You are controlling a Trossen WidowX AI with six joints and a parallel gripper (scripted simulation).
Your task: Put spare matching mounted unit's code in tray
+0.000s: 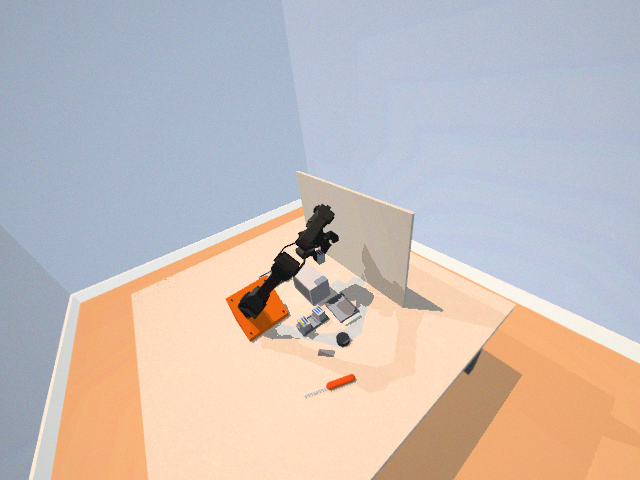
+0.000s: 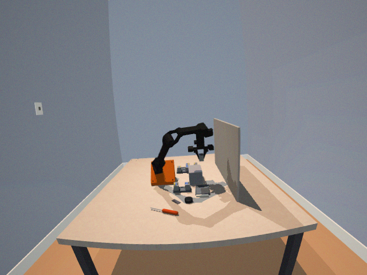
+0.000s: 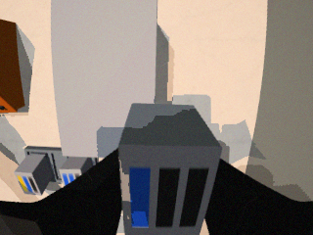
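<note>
The grey tray is 40 mm behind my gripper tip, 140 mm to the right of it and 180 mm below it. Round my gripper tip: grey mounted unit (40 mm behind, 50 mm to the left, 130 mm below); then black puck (150 mm behind, 250 mm to the right, 170 mm below); then beige board (180 mm ahead, 40 mm above).
</note>
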